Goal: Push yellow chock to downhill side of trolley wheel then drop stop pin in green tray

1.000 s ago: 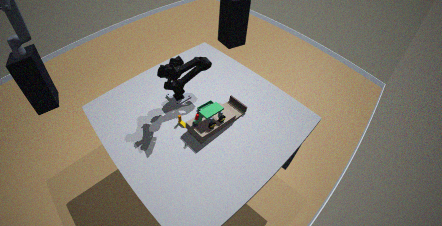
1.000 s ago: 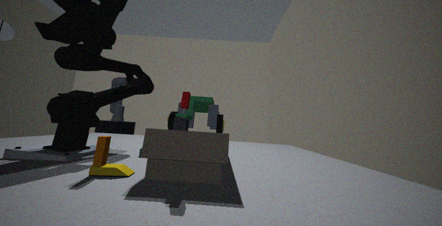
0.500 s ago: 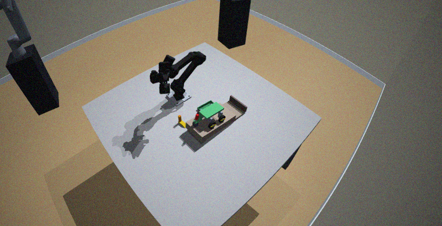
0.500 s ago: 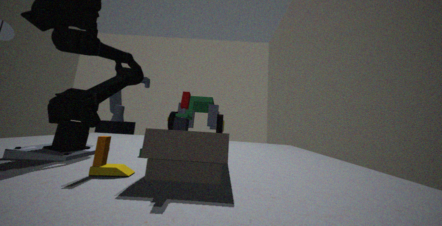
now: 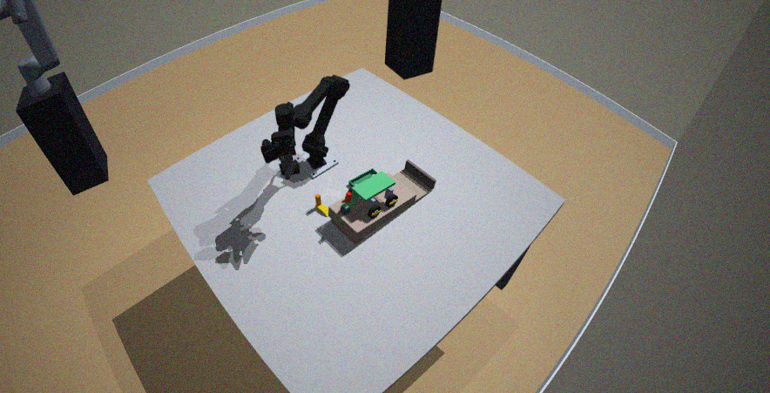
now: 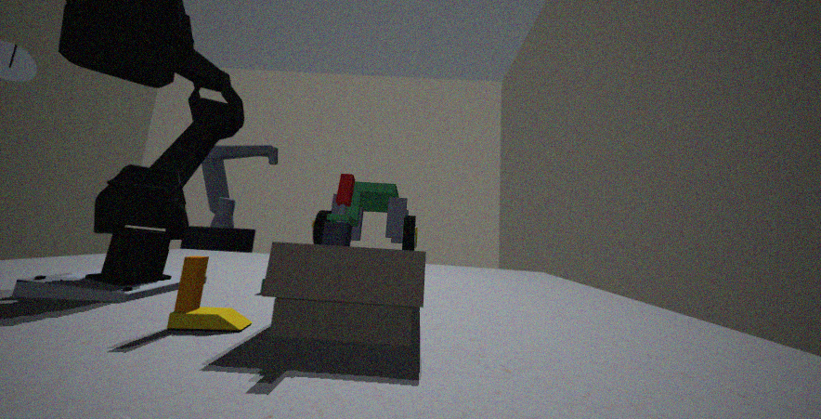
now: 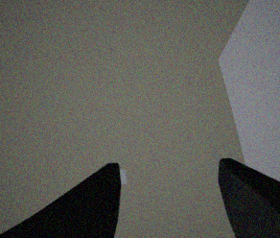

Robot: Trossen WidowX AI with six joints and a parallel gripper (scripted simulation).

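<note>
Right now my gripper tip is 50 mm past the yellow chock, 130 mm to the right of it and 280 mm above it. Round my gripper tip: stop pin (60 mm ahead, 180 mm to the left, 170 mm below); then brown ramp (60 mm ahead, 280 mm to the left, 250 mm below); then green-decked trolley (60 mm ahead, 280 mm to the left, 190 mm below).
</note>
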